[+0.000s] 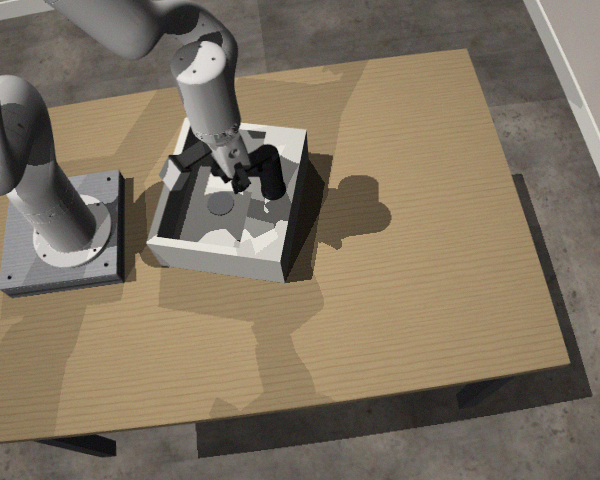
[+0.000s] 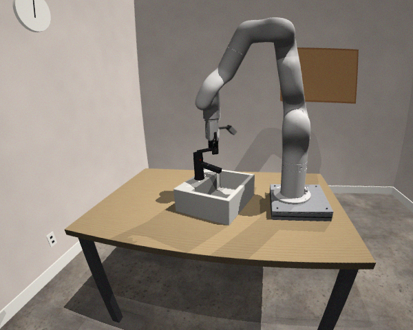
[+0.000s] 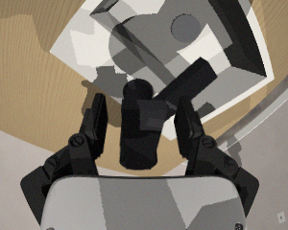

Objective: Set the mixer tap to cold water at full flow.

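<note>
My gripper is now 3 cm short of the lever and 1 cm to the right of it. Round my hand: white sink basin: 23 cm below, 7 cm to the left, 4 cm behind.
</note>
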